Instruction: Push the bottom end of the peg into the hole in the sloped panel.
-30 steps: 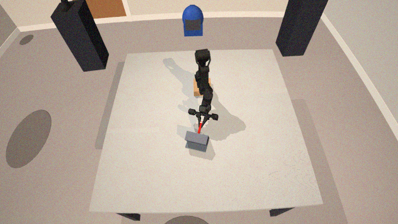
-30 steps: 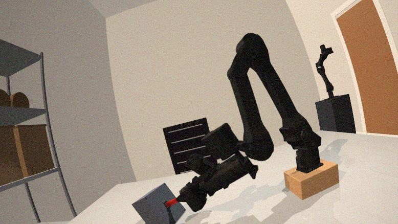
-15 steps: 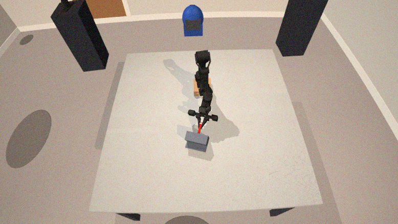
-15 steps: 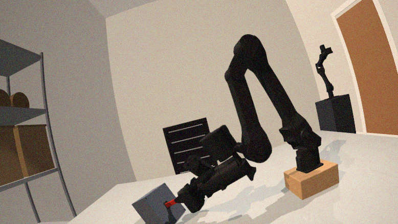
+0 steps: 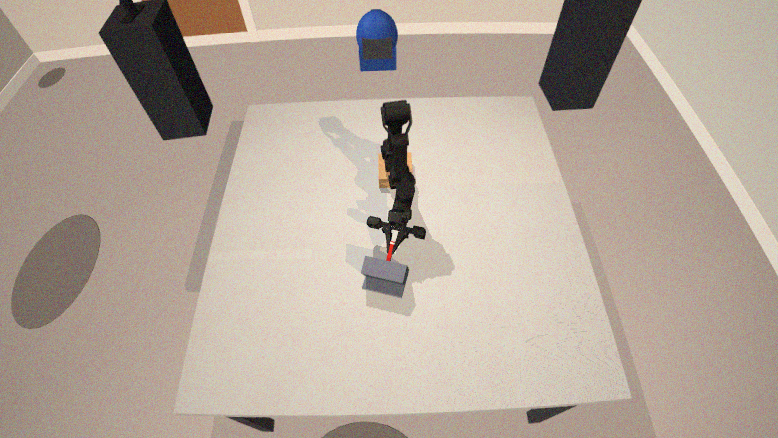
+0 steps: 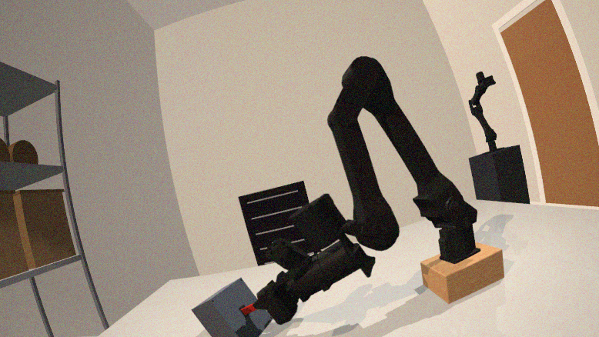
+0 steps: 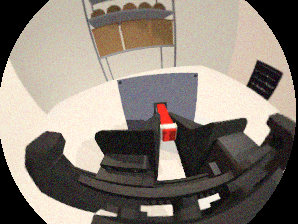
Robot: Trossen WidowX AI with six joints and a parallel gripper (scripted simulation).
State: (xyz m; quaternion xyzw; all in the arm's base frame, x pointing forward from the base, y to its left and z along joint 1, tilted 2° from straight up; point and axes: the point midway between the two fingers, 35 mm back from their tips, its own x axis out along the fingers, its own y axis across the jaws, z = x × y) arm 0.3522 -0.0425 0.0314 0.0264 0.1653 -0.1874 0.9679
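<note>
My gripper tip is 50 mm short of the grey sloped panel, 20 mm to the left of it and 20 mm above it. Round my gripper tip: red peg (10 mm behind, 10 mm to the left).
</note>
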